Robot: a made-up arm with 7 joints.
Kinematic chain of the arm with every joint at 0, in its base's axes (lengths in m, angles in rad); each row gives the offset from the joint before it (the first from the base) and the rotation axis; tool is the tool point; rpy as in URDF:
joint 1: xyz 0 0 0 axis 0.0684 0.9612 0.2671
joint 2: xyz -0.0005 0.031 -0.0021 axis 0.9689 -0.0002 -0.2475
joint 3: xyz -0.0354 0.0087 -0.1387 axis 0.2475 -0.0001 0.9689
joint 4: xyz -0.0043 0 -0.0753 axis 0.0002 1 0
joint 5: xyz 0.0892 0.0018 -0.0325 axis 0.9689 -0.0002 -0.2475
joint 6: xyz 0.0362 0 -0.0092 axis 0.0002 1 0
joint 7: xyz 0.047 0 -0.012 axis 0.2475 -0.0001 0.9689
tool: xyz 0 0 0 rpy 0 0.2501 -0.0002
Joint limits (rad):
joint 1: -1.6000..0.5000
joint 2: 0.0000..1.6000
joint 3: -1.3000..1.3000
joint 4: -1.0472..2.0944
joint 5: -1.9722..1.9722
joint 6: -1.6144..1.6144
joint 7: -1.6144..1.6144
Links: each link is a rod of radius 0.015 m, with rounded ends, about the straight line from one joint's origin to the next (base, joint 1, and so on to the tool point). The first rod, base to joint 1, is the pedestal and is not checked.
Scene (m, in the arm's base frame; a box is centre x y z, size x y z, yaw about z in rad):
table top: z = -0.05
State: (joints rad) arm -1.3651 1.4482 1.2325 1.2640 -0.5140 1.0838 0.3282
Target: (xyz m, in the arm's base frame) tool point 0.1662 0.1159 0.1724
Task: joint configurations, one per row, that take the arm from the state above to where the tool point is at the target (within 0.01 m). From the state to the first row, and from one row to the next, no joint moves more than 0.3 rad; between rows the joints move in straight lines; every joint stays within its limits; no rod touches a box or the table.
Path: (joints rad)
1: -1.4021 1.3584 1.0983 0.9712 -0.5945 1.0770 0.3282
2: -1.4392 1.2686 0.9641 0.6783 -0.6750 1.0702 0.3282
3: -1.4762 1.1789 0.8299 0.3855 -0.7555 1.0633 0.3282
4: -1.5132 1.0891 0.6957 0.0927 -0.8360 1.0565 0.3282
5: -1.5502 0.9993 0.5615 -0.2002 -0.9164 1.0497 0.3282
6: -1.5873 0.9095 0.4272 -0.4930 -0.9969 1.0429 0.3282

